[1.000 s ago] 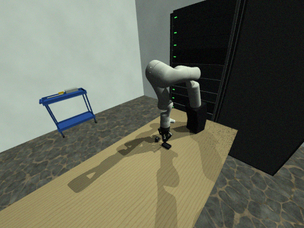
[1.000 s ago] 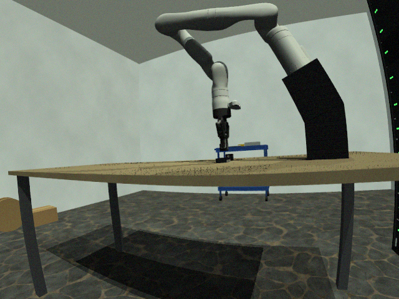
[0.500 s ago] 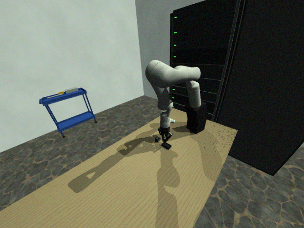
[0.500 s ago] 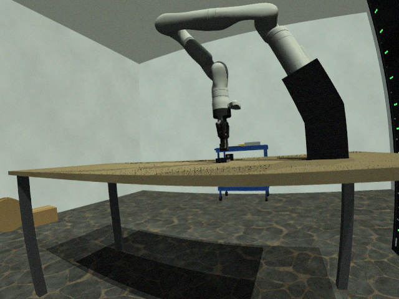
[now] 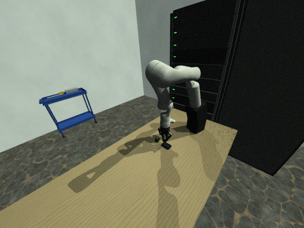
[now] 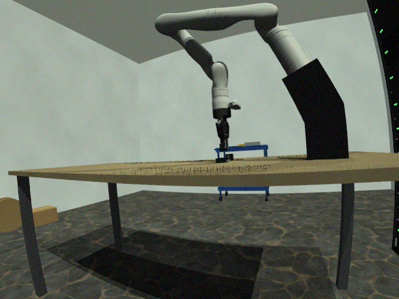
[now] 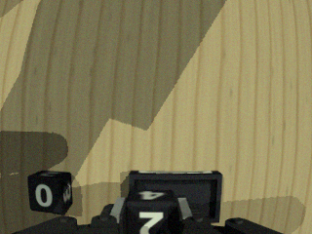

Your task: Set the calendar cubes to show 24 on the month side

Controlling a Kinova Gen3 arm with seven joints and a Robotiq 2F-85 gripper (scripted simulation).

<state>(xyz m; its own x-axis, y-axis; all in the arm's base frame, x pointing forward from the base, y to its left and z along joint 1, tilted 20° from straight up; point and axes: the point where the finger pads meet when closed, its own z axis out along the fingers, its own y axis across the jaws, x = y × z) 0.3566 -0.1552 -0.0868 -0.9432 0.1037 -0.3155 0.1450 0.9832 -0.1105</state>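
My gripper is now 1 cm above the black date cube. Round my hand: black tray 6 cm below, 2 cm to the left, 1 cm ahead; black cube 9 cm to the right, 6 cm below, 1 cm behind.
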